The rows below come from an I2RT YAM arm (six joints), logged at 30 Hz.
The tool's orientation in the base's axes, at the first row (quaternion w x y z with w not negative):
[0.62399 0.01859 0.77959 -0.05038]
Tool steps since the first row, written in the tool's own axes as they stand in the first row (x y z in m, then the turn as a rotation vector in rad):
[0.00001 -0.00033 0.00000 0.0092 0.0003 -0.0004]
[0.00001 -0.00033 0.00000 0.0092 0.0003 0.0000]
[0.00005 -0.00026 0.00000 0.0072 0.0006 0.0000]
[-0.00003 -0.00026 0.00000 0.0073 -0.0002 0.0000]
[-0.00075 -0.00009 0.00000 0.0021 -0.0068 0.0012]
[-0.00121 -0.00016 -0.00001 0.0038 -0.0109 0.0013]
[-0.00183 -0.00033 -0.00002 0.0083 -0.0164 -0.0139]
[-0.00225 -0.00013 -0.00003 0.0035 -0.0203 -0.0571]
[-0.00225 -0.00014 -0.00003 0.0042 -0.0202 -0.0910]
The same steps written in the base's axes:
[-0.00003 -0.00033 0.00001 -0.0024 0.0000 -0.0089]
[-0.00003 -0.00033 0.00001 -0.0020 0.0000 -0.0090]
[-0.00003 -0.00026 -0.00003 -0.0015 0.0004 -0.0071]
[-0.00002 -0.00026 0.00004 -0.0016 -0.0004 -0.0071]
[0.00016 -0.00006 0.00074 0.0001 -0.0070 -0.0019]
[0.00024 -0.00012 0.00119 -0.0006 -0.0111 -0.0034]
[0.00035 -0.00026 0.00181 -0.0168 -0.0152 -0.0042]
[0.00046 -0.00005 0.00221 -0.0581 -0.0145 0.0101]
[0.00045 -0.00006 0.00221 -0.0911 -0.0110 0.0167]

